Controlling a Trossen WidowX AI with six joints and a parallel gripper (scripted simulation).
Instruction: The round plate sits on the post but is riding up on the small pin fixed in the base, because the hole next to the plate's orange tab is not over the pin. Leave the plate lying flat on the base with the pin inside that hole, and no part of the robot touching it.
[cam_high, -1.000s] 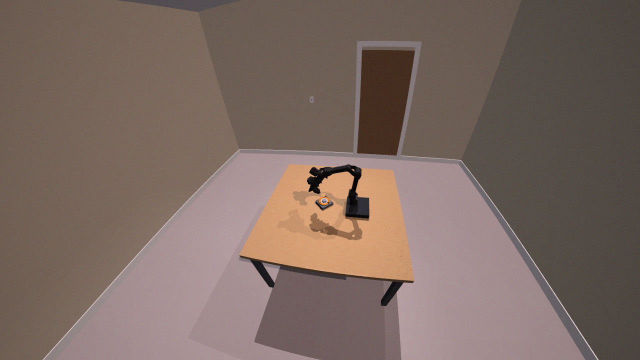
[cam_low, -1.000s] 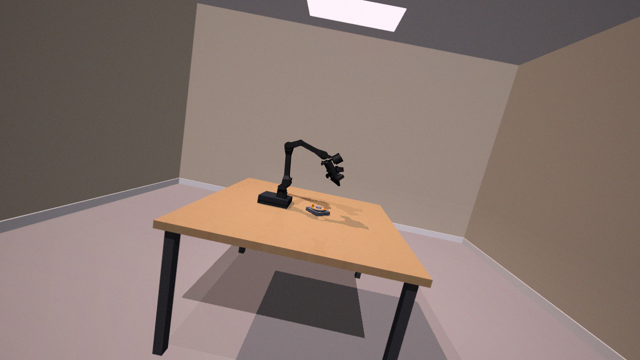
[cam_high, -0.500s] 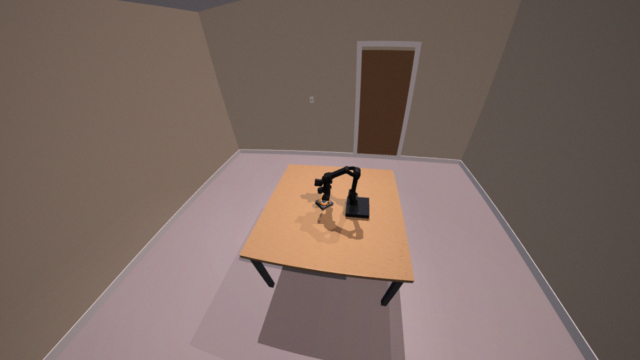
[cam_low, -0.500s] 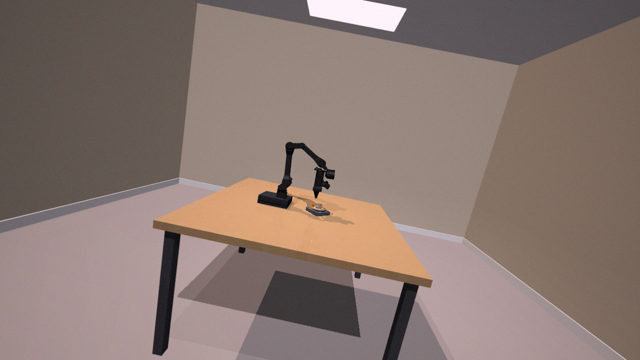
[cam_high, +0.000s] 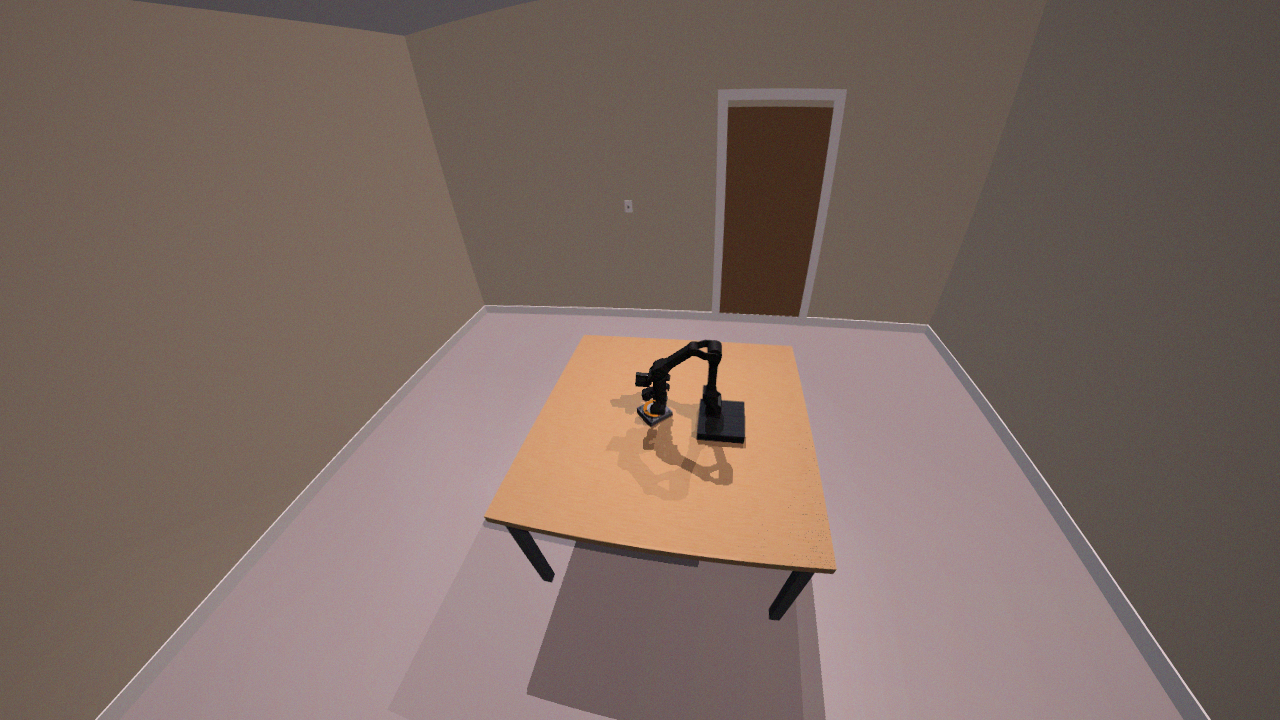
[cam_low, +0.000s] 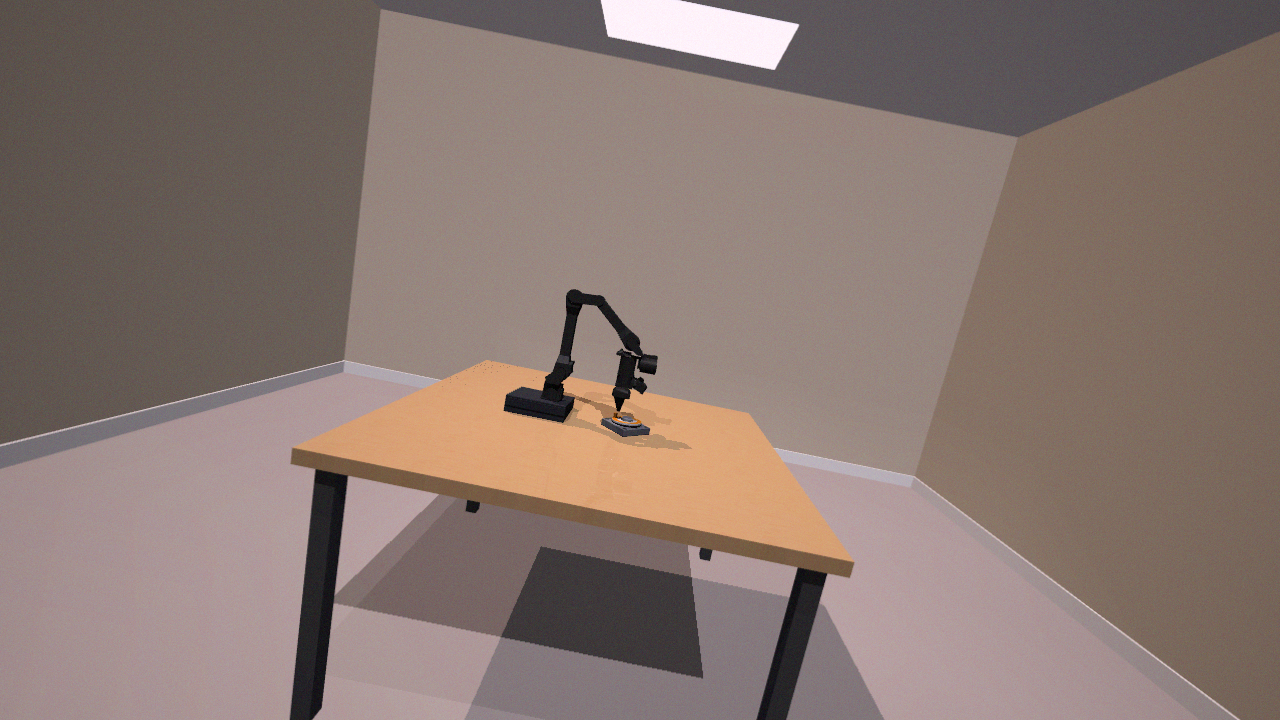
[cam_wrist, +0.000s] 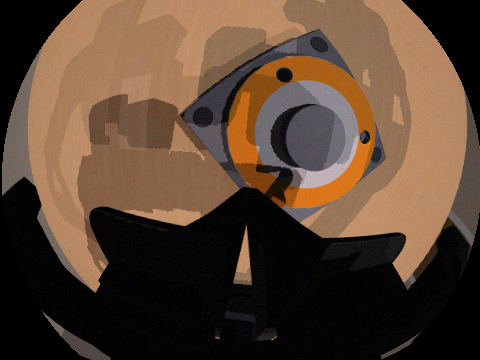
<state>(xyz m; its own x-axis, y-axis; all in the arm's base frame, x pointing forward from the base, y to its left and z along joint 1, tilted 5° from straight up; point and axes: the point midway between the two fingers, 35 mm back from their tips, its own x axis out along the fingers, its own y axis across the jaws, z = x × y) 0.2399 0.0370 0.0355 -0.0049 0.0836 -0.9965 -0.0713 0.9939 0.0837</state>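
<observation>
Right now the base is 4 cm ahead of my gripper tip, 3 cm to the right of it and 3 cm below it.
</observation>
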